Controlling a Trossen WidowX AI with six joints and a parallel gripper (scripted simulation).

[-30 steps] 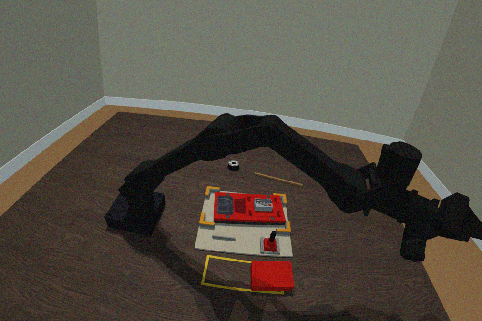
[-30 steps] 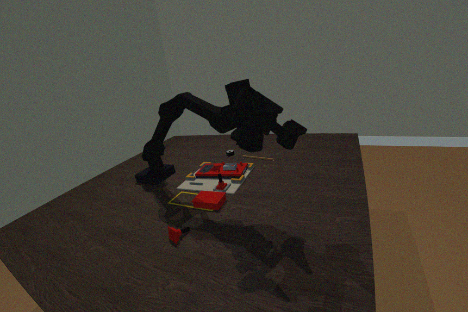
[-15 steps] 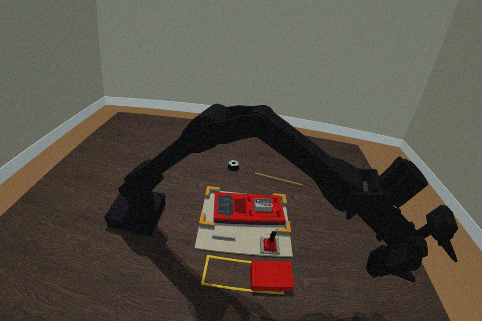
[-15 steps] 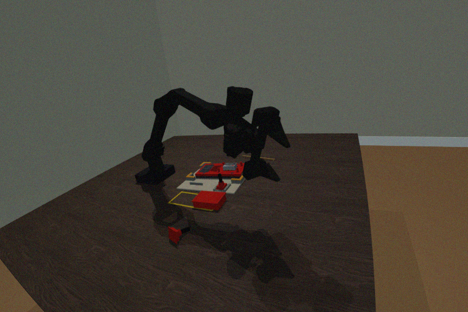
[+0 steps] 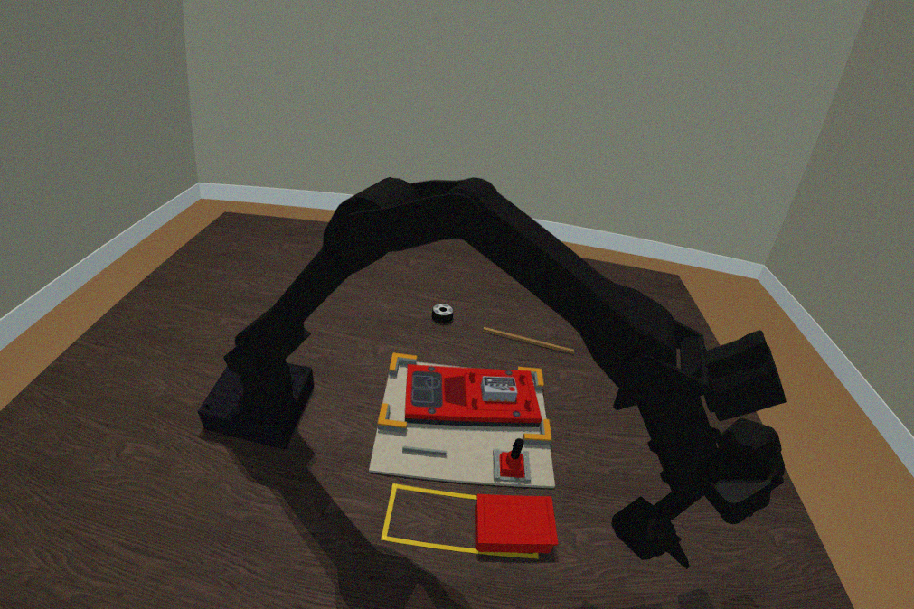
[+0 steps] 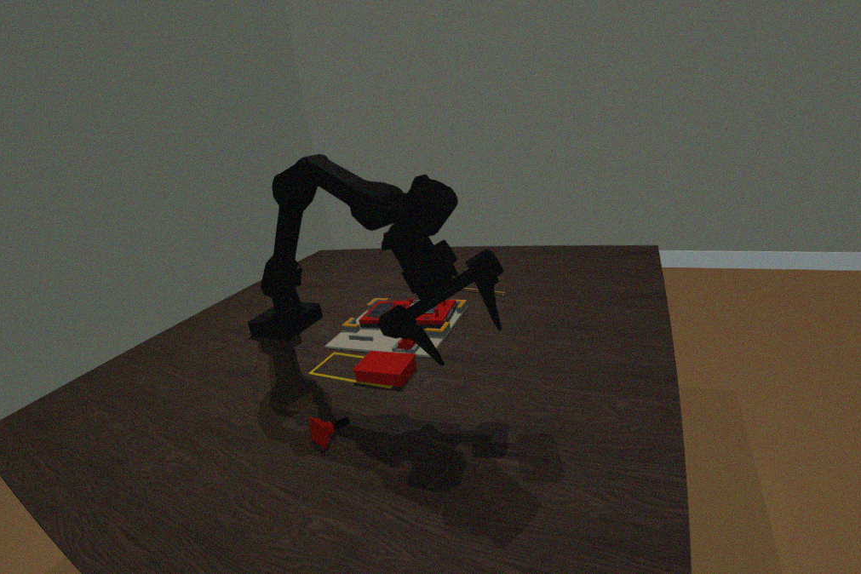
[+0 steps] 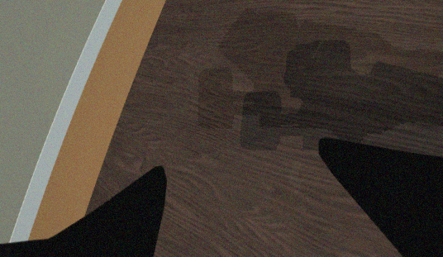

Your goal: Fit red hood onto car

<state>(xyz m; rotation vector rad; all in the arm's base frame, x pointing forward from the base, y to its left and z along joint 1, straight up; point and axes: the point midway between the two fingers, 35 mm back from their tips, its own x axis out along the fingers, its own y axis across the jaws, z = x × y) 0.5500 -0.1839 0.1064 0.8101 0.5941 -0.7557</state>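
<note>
The red hood lies 210 mm behind my gripper tip, 100 mm below it and 70 mm to the left of it. From my gripper tip the other things lie so: grey engine block: 290 mm to the left, 240 mm behind, 90 mm below; then thin wooden stick: 460 mm to the left, 180 mm behind, 110 mm below; then pale plate: 280 mm behind, 260 mm to the left, 100 mm below.
</note>
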